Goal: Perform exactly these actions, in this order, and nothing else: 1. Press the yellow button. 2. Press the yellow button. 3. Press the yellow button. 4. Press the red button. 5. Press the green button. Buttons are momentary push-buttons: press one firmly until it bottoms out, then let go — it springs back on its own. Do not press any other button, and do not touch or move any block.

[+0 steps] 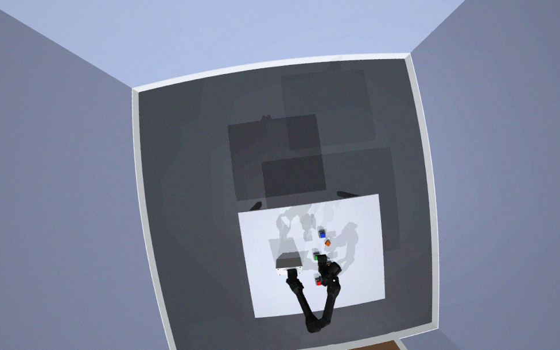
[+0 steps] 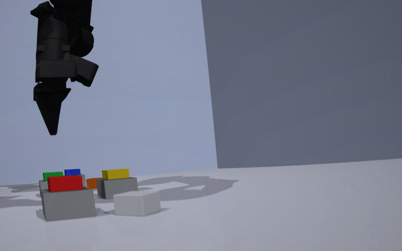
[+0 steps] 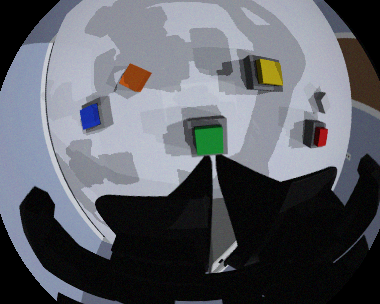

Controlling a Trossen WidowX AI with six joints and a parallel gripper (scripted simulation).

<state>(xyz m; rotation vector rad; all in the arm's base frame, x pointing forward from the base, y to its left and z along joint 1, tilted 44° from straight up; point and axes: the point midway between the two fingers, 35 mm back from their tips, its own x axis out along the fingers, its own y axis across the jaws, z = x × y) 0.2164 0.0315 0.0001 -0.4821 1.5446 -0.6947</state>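
Now: gripper tip 10 mm past the green button and 70 mm above it. Also, from my gripper tip: yellow button: 70 mm ahead, 100 mm to the right, 70 mm below; orange block: 100 mm ahead, 80 mm to the left, 90 mm below; blue button: 70 mm ahead, 160 mm to the left, 70 mm below.
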